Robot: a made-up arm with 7 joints.
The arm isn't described. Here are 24 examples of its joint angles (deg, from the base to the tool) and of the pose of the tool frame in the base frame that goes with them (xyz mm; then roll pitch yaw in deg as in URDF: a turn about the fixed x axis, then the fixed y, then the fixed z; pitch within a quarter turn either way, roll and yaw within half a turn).
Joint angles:
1: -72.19 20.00 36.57 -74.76 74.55 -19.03 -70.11
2: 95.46 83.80 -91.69 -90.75 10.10 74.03 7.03
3: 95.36 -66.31 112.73 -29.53 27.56 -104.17 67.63
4: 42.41 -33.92 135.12 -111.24 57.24 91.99 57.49
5: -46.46 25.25 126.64 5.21 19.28 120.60 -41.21
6: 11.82 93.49 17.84 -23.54 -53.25 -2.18 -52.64
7: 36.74 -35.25 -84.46 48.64 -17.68 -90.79 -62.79
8: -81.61 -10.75 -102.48 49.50 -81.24 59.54 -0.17
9: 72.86 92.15 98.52 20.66 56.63 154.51 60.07
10: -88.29 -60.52 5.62 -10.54 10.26 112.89 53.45
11: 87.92 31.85 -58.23 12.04 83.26 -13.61 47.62
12: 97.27 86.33 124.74 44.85 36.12 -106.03 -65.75
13: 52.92 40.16 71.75 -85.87 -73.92 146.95 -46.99
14: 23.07 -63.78 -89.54 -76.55 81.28 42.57 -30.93
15: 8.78 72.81 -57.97 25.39 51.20 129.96 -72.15
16: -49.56 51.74 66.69 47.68 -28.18 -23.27 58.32
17: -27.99 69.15 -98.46 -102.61 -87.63 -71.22 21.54
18: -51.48 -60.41 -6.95 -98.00 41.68 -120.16 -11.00
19: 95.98 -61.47 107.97 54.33 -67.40 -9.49 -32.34
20: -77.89 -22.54 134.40 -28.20 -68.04 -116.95 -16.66
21: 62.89 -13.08 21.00 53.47 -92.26 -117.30 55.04
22: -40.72 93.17 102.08 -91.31 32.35 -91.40 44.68
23: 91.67 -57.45 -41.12 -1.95 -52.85 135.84 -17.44
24: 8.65 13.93 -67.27 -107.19 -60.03 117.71 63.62
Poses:
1: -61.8 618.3 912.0 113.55 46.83 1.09
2: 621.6 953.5 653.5 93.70 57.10 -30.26
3: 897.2 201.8 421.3 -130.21 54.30 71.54
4: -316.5 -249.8 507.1 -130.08 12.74 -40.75
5: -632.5 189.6 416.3 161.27 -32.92 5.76
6: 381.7 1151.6 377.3 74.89 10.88 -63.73
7: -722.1 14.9 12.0 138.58 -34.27 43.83
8: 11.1 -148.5 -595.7 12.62 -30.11 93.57
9: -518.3 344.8 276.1 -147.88 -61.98 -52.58
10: 283.3 644.4 -378.3 -57.09 -2.10 -166.41
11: 821.9 245.7 -180.9 -14.87 -59.37 -0.26
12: -362.7 -169.5 683.6 98.18 34.52 81.21
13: 886.6 508.0 192.7 -175.91 -47.01 -156.91
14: -69.5 856.3 778.1 -100.56 69.09 -163.06
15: 1068.9 725.9 -111.9 98.59 -38.27 -109.45
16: 8.3 885.0 -52.0 -77.02 -44.51 -166.91
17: 914.7 -373.9 370.8 112.51 18.70 -157.49
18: 499.5 361.3 -633.9 -22.35 -43.91 102.64
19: 530.5 -506.1 -229.5 67.21 -16.44 152.78
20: 731.6 572.3 -9.9 -49.02 -8.79 168.58
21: -358.5 240.7 89.5 -63.16 -67.82 -112.97
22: -430.0 -101.9 577.4 -124.36 52.57 -87.42
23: 150.2 -401.3 112.0 75.79 -13.81 149.05
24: -30.4 -116.5 -312.3 -74.06 -11.61 -19.14
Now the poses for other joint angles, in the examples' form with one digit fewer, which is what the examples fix.
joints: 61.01 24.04 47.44 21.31 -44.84 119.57 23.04
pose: -461 84 266 93.2 -22.6 73.2
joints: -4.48 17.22 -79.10 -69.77 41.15 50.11 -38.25
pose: 37 1045 -285 36.9 13.6 -46.2
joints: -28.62 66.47 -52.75 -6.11 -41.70 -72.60 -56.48
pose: 916 -62 -520 21.9 -18.5 166.7
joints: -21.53 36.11 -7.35 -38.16 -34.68 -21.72 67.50
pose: 741 769 -216 -65.7 5.7 155.3
